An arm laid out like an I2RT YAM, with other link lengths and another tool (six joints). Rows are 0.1 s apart.
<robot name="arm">
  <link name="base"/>
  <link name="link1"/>
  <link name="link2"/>
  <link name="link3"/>
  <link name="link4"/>
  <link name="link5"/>
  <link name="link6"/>
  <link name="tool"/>
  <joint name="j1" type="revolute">
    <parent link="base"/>
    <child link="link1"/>
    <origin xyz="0 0 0.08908" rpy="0 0 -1.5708"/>
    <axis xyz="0 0 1"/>
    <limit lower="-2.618" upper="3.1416"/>
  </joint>
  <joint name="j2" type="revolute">
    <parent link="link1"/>
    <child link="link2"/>
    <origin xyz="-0.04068 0.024 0.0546" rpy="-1.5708 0 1.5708"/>
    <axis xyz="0 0 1"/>
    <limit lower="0" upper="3.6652"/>
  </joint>
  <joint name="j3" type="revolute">
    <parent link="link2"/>
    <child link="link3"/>
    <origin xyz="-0.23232 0 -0.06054" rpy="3.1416 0 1.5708"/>
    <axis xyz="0 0 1"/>
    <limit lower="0" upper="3.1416"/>
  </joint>
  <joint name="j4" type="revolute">
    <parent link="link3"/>
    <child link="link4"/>
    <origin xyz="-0.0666 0.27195 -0.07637" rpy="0 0 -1.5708"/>
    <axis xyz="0 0 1"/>
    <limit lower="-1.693" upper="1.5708"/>
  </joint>
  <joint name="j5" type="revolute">
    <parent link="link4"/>
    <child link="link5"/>
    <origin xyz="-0.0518 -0.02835 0.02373" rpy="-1.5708 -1.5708 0"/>
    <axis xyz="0 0 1"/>
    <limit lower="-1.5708" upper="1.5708"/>
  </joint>
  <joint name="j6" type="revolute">
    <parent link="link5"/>
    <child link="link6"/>
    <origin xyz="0 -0.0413 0.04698" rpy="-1.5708 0 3.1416"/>
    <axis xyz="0 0 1"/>
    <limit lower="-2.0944" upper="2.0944"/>
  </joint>
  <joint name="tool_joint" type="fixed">
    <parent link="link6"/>
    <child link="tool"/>
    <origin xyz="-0.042 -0.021 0.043" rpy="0 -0.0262 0.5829"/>
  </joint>
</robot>
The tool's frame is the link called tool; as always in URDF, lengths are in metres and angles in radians.
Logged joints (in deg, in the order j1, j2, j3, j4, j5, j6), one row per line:
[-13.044 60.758 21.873 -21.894 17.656 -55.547]
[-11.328 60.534 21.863 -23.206 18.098 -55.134]
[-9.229 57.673 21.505 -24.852 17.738 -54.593]
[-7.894 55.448 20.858 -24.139 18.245 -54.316]
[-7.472 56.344 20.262 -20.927 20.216 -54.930]
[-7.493 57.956 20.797 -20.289 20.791 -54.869]
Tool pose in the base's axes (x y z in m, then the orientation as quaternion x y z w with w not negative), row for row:
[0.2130 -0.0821 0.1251 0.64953 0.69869 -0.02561 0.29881]
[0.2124 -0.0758 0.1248 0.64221 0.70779 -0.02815 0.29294]
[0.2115 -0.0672 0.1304 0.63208 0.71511 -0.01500 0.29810]
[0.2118 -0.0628 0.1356 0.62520 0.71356 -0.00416 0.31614]
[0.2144 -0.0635 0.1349 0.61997 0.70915 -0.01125 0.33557]
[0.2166 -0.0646 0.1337 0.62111 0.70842 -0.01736 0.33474]
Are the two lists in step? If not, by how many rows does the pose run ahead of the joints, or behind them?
They are in step.
